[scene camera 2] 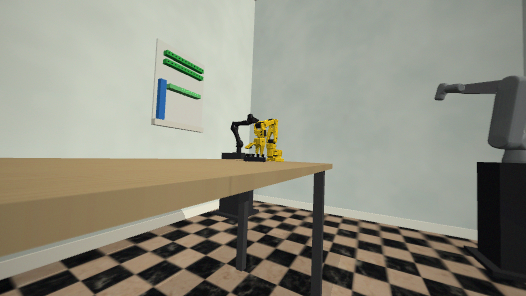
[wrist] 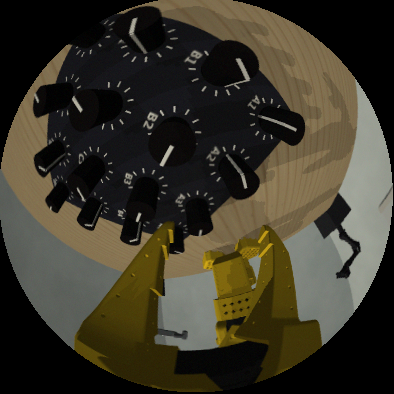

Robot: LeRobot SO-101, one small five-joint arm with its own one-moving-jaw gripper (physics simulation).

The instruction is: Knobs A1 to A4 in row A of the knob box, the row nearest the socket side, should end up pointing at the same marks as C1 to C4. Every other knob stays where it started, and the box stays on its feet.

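Frame: origin at the arm's base, x left, y back, z up, level; centimetres.
Where they show: hand, tool point: (scene camera 2: 261, 155) (wrist: 173, 229); arm's base, link origin: (scene camera 2: 273, 161) (wrist: 227, 248).
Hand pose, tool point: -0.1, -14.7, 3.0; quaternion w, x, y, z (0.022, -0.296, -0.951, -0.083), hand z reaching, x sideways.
Each offset is from my tool point to the top centre of the thing, as dx, dy, dz. Level surfaces: height alone.
The black knob box {-1.0, -4.4, +0.8} (scene camera 2: 255, 158) (wrist: 195, 92) stands on the table {dz -3.0} (scene camera 2: 150, 175) (wrist: 325, 100). In the wrist view, A1 (wrist: 282, 125), A2 {-4.0, -1.6, +0.8} (wrist: 239, 176) and A3 {-1.6, -0.3, +0.8} (wrist: 199, 216) run down its right side; A4 {+0.7, +1.0, +0.8} (wrist: 176, 242) is partly hidden by the left jaw. C1 (wrist: 142, 30) is at the top, with C2 {-1.5, -6.3, +0.8} (wrist: 92, 107), C3 {+0.9, -5.0, +0.8} (wrist: 86, 175) and C4 {+3.2, -3.7, +0.8} (wrist: 91, 214) down the left. White lines show on these knobs; A4's is hard to read. My yellow gripper (scene camera 2: 259, 153) (wrist: 217, 227) is open and empty, pointing down at the box, with A3 beyond the gap between its tips.
B1 {-5.1, -5.1, +0.8} (wrist: 230, 63), B2 {-2.7, -3.9, +0.8} (wrist: 172, 142), B3 {-0.4, -2.6, +0.8} (wrist: 142, 197) and B4 {+1.9, -1.4, +0.8} (wrist: 131, 234) stand between rows A and C. B4 is close to the left jaw tip in the picture. A black arm (scene camera 2: 235, 132) (wrist: 350, 245) stands beside my arm.
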